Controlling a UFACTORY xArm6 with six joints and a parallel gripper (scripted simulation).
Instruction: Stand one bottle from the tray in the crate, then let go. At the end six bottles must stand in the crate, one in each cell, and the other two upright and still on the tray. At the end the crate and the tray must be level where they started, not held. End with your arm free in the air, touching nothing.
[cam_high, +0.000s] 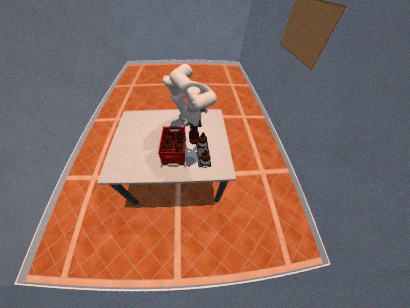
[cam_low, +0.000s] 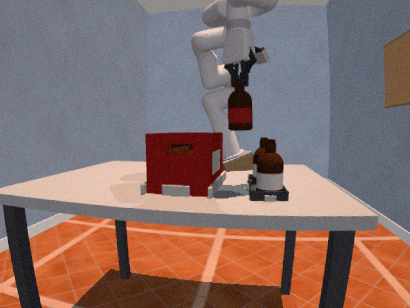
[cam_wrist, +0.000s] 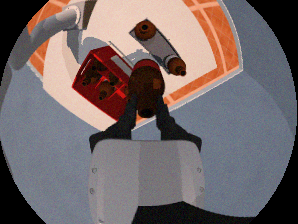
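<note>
Right now the brown bottle is 70 mm below my hand. Also, from my hand: red crate 70 mm behind, 160 mm to the right, 250 mm below; then tray 80 mm to the left, 320 mm below.
</note>
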